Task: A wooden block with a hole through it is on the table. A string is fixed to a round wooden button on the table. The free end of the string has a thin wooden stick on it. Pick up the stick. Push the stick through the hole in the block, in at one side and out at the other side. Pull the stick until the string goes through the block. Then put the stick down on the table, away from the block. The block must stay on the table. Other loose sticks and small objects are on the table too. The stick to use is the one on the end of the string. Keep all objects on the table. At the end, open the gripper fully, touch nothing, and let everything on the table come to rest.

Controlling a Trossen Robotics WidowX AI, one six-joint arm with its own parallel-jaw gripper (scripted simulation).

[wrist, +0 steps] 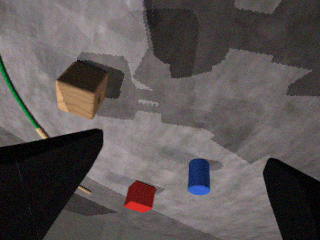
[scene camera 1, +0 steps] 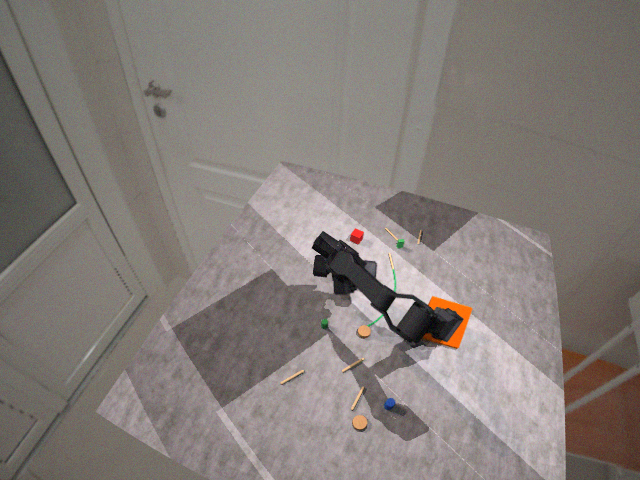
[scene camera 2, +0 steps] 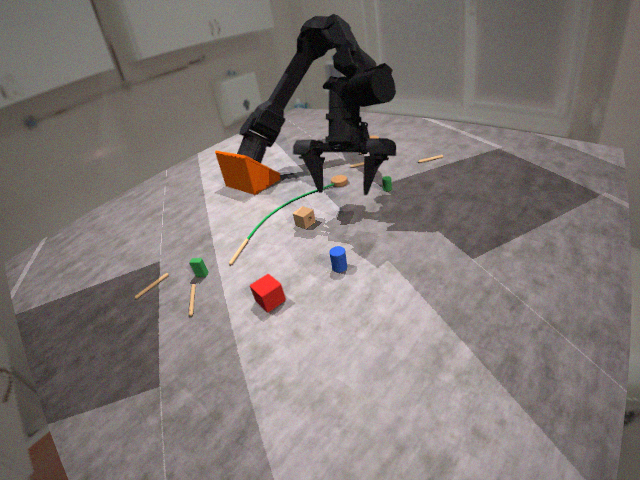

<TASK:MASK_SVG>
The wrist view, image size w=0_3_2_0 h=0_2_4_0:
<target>my gripper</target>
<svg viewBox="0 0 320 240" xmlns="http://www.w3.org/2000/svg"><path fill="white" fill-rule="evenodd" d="M269 157L263 172L264 183L267 185L265 191L268 193L268 200L271 203L273 215L276 216L277 225L279 225L280 235L283 236L283 240L320 240L320 181L312 179L311 176L305 175L304 172L297 171L296 168L289 167L284 161L281 163L280 160ZM103 129L93 128L88 129L88 131L69 133L69 135L47 137L47 139L31 141L31 143L0 147L0 240L44 239L45 233L51 228L53 221L56 221L57 216L63 211L64 205L67 205L73 192L79 188L79 184L87 176L87 172L91 171L92 165L95 164L96 156L99 155L101 148L103 148Z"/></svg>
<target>wooden block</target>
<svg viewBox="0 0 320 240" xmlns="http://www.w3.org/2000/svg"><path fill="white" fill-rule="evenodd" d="M73 61L65 69L63 75L55 80L57 108L60 111L76 113L76 115L87 117L87 119L93 119L97 109L99 109L105 99L108 72Z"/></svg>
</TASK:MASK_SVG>
